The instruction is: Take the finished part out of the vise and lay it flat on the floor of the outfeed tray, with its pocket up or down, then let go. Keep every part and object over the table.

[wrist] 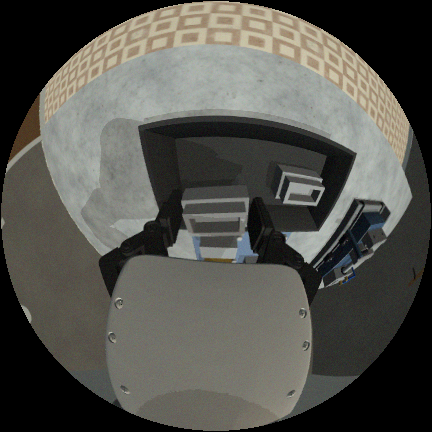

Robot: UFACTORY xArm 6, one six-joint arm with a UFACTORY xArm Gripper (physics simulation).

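Places are measured from the arm's base along level axes (x ahead, y left, z up), in millimetres.
Where they show: gripper, fingertip midpoint: [215, 204].
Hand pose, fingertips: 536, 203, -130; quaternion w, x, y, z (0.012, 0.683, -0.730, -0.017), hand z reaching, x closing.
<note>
Things, the pixels of their top centre, and the offset from my fingertips, as dx, dy, dz. "*": a spot on its surface instead.
- finished part, middle of its top: [214, 226] -7, +0, +21
- dark outfeed tray, surface spot: [160, 172] * +19, +62, -29
- vise, middle of its top: [357, 266] -145, -391, +37
- grey pocketed part, middle of its top: [304, 194] +10, -99, -16
The finished part [215, 211], a grey stepped block with a rectangular pocket, is between the two black fingers of my gripper [215, 204], which is shut on it. The pocket side faces toward the camera. The part shows over the near side of the dark outfeed tray [160, 172]; its height above the tray floor is hard to tell. The vise [355, 242], blue and grey, stands to the right of the tray, with no part seen in its jaws.
Another grey pocketed part [301, 186] lies in the right half of the tray. Blue and yellow items show partly behind the held part, near the gripper. The tray's raised walls surround its floor. A patterned strip [220, 22] runs along the table's far side.
</note>
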